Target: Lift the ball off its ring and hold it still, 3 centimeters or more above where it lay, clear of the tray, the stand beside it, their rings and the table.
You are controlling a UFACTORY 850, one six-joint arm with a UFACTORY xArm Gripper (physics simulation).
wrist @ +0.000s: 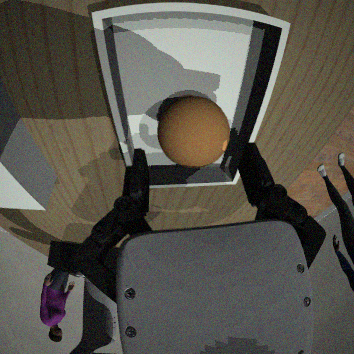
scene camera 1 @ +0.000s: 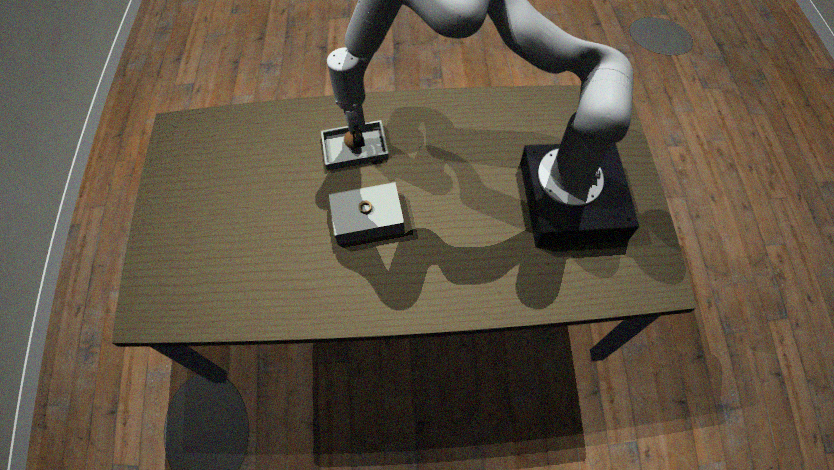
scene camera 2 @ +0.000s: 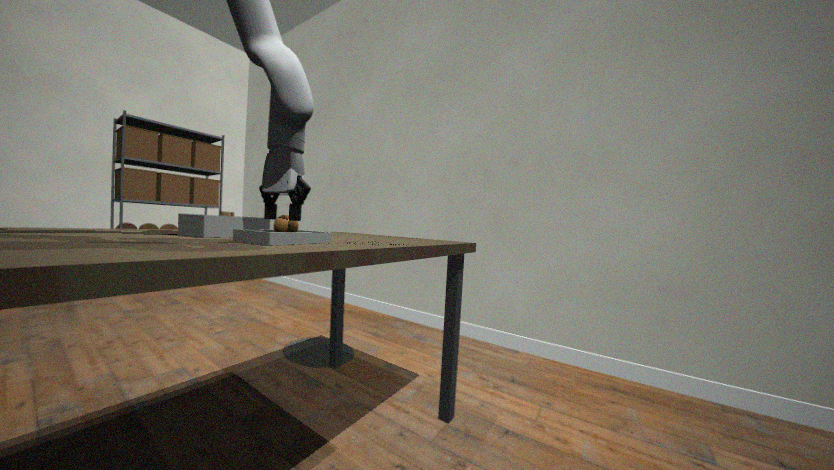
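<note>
The orange ball (scene camera 1: 349,140) (scene camera 2: 281,224) (wrist: 193,131) sits inside the shallow light tray (scene camera 1: 356,161) (scene camera 2: 250,236) (wrist: 190,7). Its ring is hidden beneath it. My gripper (scene camera 1: 357,141) (scene camera 2: 283,218) (wrist: 195,156) is open and points down over the tray. In the second scene view the fingertips reach about the level of the ball's upper part, one to each side. In the wrist view the ball shows beyond the line between the fingertips, with nothing gripped. The stand (scene camera 1: 379,218) (scene camera 2: 201,225) (wrist: 17,187) is beside the tray, with an empty ring (scene camera 1: 365,212) on top.
The tray and stand rest on the wooden table (scene camera 1: 233,262) (scene camera 2: 408,248), a short gap apart. The arm's black base block (scene camera 1: 583,224) is at the right of the table in the first scene view. A shelf rack (scene camera 2: 122,175) with boxes stands in the background.
</note>
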